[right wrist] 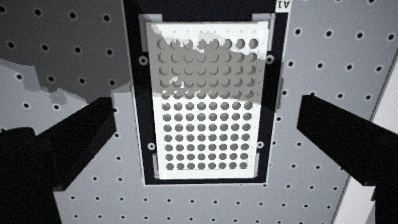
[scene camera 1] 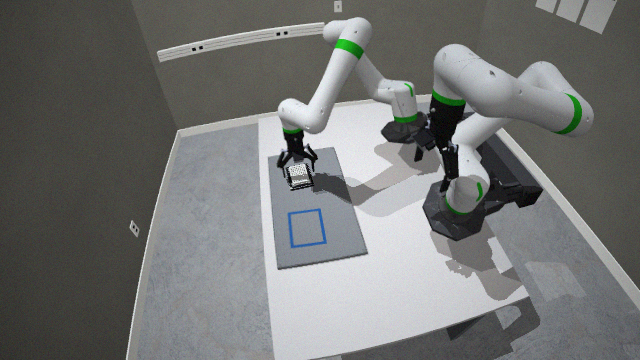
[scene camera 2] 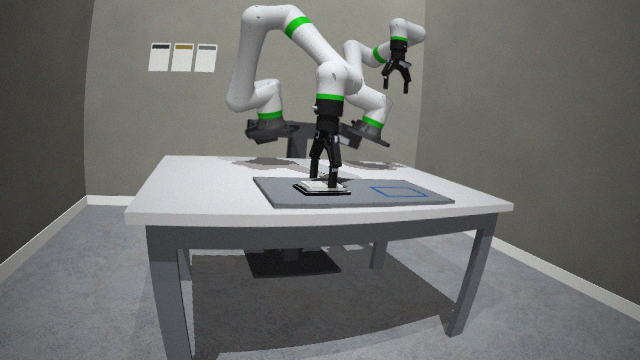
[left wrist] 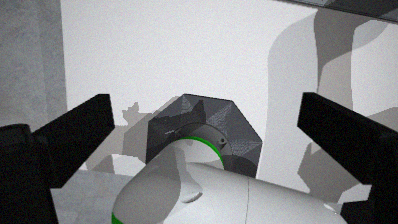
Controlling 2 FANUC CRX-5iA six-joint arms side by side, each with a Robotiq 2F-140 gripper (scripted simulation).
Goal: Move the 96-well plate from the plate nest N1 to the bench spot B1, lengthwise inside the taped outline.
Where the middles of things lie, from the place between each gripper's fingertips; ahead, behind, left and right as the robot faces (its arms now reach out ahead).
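Labels:
White 96-well plate (right wrist: 206, 127): 390 mm ahead of my left hand (scene camera 1: 430, 174), 520 mm to the right of it and 420 mm below it. The plate is 2 cm below my right hand (scene camera 2: 322, 182).

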